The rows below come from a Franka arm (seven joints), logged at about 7 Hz.
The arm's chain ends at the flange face. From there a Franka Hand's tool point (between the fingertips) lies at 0.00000 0.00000 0.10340 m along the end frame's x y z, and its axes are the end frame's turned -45 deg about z.
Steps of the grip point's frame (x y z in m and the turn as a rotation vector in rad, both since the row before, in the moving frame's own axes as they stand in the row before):
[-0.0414 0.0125 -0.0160 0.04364 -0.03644 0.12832]
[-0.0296 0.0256 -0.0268 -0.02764 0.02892 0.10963]
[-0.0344 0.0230 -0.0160 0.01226 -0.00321 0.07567]
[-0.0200 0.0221 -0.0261 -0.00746 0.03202 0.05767]
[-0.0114 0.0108 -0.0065 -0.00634 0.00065 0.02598]
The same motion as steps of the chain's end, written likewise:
[-0.0146 0.0390 -0.0158 0.00509 -0.05663 0.12832]
[-0.0070 0.0389 -0.0267 0.00091 0.03999 0.10963]
[-0.0070 0.0413 -0.0160 0.00640 -0.01094 0.07567]
[-0.0015 0.0315 -0.0260 0.01737 0.02792 0.05767]
[-0.0009 0.0153 -0.0065 -0.00402 0.00494 0.02598]

